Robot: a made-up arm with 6 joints.
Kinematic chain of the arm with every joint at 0, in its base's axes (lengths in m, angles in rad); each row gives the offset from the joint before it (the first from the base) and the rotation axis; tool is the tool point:
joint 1: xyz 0 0 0.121 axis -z
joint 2: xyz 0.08 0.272 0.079 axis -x
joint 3: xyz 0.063 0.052 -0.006 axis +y
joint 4: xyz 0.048 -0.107 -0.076 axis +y
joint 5: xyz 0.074 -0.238 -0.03 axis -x
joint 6: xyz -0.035 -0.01 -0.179 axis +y
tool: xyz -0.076 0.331 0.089
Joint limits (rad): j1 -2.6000..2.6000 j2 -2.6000..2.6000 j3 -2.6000..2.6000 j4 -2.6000..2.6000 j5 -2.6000..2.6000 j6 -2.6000..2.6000
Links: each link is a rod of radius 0.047 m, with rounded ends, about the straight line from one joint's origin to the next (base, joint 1, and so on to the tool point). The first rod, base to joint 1, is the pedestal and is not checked.
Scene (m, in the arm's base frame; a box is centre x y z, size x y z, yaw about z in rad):
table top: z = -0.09
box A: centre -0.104 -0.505 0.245 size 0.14 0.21 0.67 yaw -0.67
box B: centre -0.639 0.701 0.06 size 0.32 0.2 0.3 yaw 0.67
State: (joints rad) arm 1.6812 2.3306 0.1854 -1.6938 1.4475 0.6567
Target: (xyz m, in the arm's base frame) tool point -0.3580 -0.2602 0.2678
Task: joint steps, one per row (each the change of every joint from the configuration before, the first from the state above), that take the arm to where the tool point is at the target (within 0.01 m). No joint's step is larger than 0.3 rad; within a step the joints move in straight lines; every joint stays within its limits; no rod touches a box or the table.
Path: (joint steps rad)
1: 0.2116 -0.2124 -0.0110 -0.1372 0.2417 -0.0554
2: 0.2115 -0.2124 -0.0110 -0.1372 0.2417 -0.0553
3: 0.2116 -0.2124 -0.0109 -0.1372 0.2416 -0.0554
4: 0.2115 -0.2124 -0.0110 -0.1372 0.2417 -0.0554
5: -0.0446 -0.0671 0.0585 0.1882 -0.2578 0.0238
6: -0.0446 -0.0671 0.0585 0.1882 -0.2578 0.0238
7: -0.0446 -0.0671 0.0585 0.1882 -0.2577 0.0238
8: -0.0446 -0.0671 0.0585 0.1882 -0.2578 0.0238
9: -0.0446 -0.0671 0.0585 0.1882 -0.2578 0.0238

